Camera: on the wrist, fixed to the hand. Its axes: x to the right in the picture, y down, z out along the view.
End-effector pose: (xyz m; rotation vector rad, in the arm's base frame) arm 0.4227 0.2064 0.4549 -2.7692 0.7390 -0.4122
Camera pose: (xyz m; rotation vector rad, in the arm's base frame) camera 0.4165 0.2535 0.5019 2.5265 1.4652 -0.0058
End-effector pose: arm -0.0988 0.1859 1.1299 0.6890 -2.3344 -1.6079
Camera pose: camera -0.0522 0.1496 1.0985 -1.5636 0.7894 1.5098
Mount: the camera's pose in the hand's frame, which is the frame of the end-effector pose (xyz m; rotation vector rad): -0.0198 -0.0512 -0.0382 -0.3153 -0.3521 -1.5883
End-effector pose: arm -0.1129 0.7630 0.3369 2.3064 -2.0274 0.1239
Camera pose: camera -0.0652 0.7931 0.3729 2.9605 0.2223 -0.6284
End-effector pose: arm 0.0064 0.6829 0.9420 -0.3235 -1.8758 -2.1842
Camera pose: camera 0.0081 0.6533 0.8820 -0.5763 1.0050 1.5650
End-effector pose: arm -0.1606 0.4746 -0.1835 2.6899 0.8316 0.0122
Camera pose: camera -0.2090 0.5151 -0.1614 1.0915 2.2320 -0.5828
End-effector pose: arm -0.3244 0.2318 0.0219 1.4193 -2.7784 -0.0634
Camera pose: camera -0.2699 0.2168 0.0577 -2.7817 0.8341 0.6486
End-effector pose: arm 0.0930 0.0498 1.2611 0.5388 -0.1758 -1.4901
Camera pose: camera 0.0618 0.0785 1.2094 0.0510 0.3155 -3.0819
